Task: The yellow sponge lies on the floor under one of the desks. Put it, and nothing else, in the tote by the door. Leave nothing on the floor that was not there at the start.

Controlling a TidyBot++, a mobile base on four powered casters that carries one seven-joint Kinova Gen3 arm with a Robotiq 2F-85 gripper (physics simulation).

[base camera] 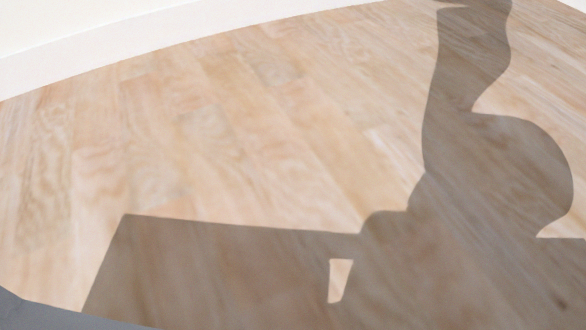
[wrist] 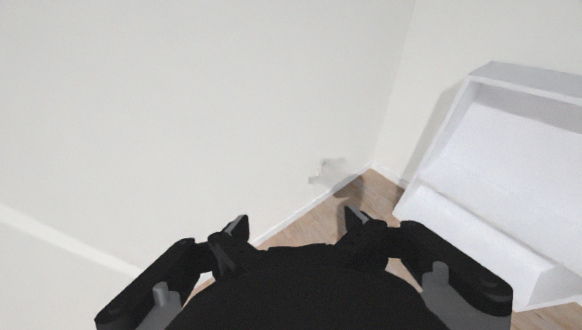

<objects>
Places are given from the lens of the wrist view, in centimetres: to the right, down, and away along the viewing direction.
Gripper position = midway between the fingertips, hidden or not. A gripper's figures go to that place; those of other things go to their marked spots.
gripper (wrist: 296,220): 0, 5, 15
white shelf unit (wrist: 508,123): 106, -20, 79
</objects>
